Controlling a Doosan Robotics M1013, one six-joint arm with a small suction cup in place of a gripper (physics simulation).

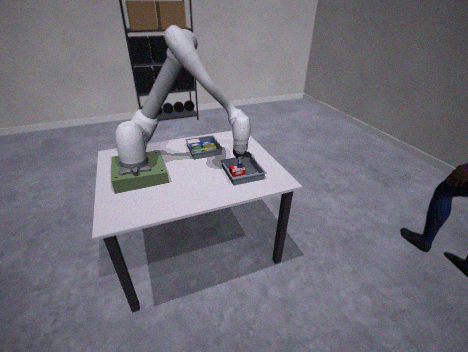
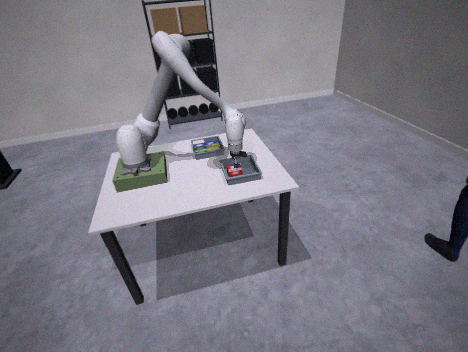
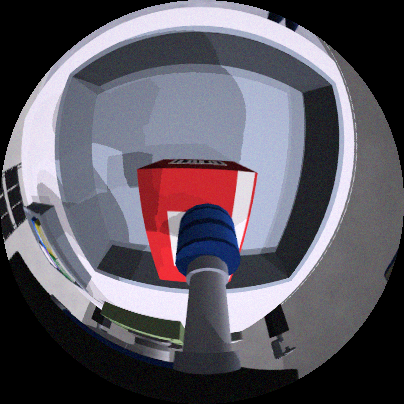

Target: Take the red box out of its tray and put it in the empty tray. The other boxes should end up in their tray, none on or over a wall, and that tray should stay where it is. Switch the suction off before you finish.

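Note:
The red box is low inside the right-hand grey tray, near the wall on the robot's side. It looks upright; whether its underside touches the tray floor is hidden. My blue suction cup is on the box's top face, over its white patch, and the box sits squarely under it. The other boxes lie inside the second grey tray at the back, with none seen on a wall.
The arm's base stands on a green block at the left of the white table. A rack stands against the back wall. A person's legs show at the right.

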